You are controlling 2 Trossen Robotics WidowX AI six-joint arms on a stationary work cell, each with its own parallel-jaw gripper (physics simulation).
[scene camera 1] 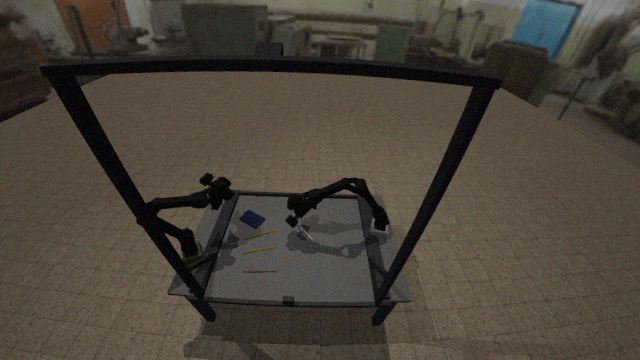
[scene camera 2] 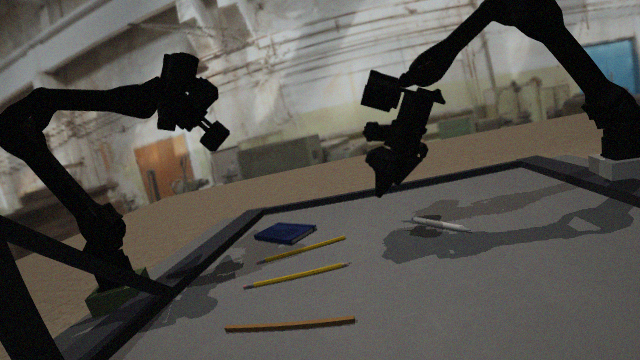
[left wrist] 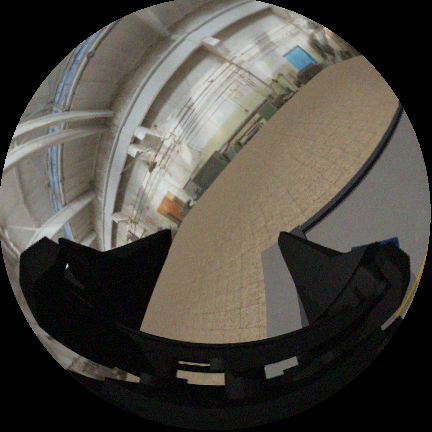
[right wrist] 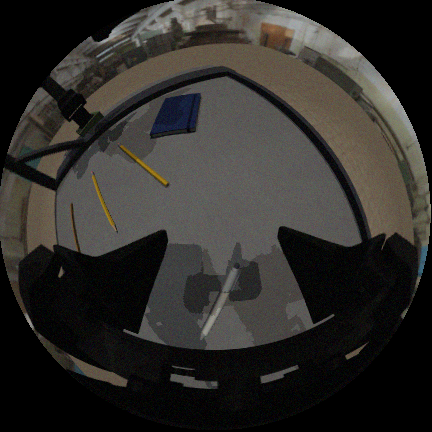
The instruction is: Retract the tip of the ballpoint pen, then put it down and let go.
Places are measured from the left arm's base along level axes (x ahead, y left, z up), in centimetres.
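Pixels of known places: left gripper, fingertip midpoint: (scene camera 2: 203,121) (left wrist: 226,236); right gripper, fingertip midpoint: (scene camera 2: 387,190) (right wrist: 223,234); left arm's base at its link origin: (scene camera 1: 191,251) (right wrist: 85,121); right arm's base at its link origin: (scene camera 1: 379,226) (scene camera 2: 622,156).
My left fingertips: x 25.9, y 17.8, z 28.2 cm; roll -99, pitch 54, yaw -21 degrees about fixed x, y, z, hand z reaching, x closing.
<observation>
For each thing: its top centre in the pictures, then the offset to it from my left fingertips. Level surfaces: height alone.
- white ballpoint pen at its top centre: (right wrist: 217,311) (scene camera 2: 439,220) (scene camera 1: 307,233) dz -30.9, dx +37.3, dy -34.9 cm
- grey table at its surface level: dz -32.2 cm
- blue notebook at its top centre: (right wrist: 176,109) (scene camera 2: 283,230) (scene camera 1: 252,218) dz -31.0, dx +12.1, dy -8.1 cm
- orange-brown stick at its top centre: (scene camera 2: 285,323) (right wrist: 73,232) dz -31.5, dx +3.6, dy -44.0 cm
The white ballpoint pen (scene camera 1: 305,233) (scene camera 2: 440,224) (right wrist: 220,302) lies flat on the grey table (scene camera 1: 320,280) (scene camera 2: 450,310) (right wrist: 240,165), partly in the arm's shadow. In the right wrist view its dark end points up and its pale end down. I cannot tell whether the tip is in or out. My right gripper (scene camera 2: 389,189) (right wrist: 223,234) is open and empty above the table. In the right wrist view the pen shows below, between the spread fingers, clear of them. My left gripper (left wrist: 226,236) is open and empty, raised over the left table edge, far from the pen.
A blue notebook (scene camera 1: 252,219) (scene camera 2: 285,233) (right wrist: 176,114) lies at the back left. Two yellow pencils (scene camera 2: 302,250) (scene camera 2: 297,275) and an orange-brown stick (scene camera 2: 290,324) lie in front of it. Dark frame posts (scene camera 1: 107,145) (scene camera 1: 442,185) stand at both sides.
</observation>
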